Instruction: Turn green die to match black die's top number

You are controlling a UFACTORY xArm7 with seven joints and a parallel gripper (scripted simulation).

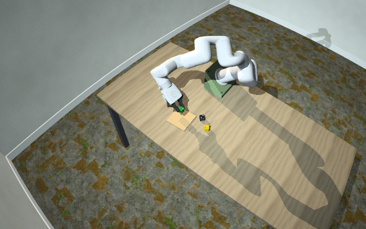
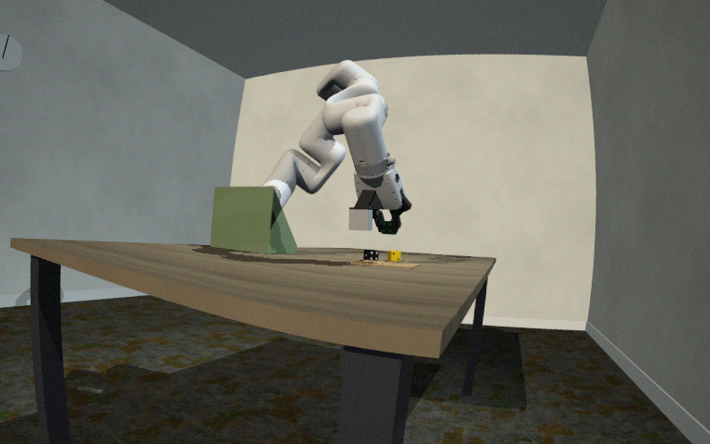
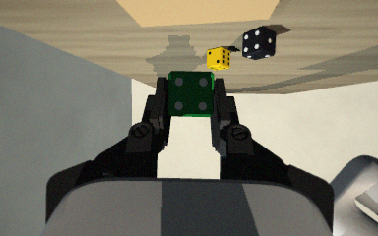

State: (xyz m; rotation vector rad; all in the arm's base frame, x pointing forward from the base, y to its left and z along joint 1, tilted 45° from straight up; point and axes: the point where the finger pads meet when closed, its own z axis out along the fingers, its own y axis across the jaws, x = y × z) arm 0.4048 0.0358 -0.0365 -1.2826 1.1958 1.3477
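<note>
My gripper is now 100 mm above the tan mat and 10 mm to the right of it. Also, from my hand: black die 110 mm to the left, 90 mm below, 90 mm behind; then yellow die 180 mm to the left, 90 mm below, 50 mm behind; then green die 10 mm to the left, 10 mm below.
</note>
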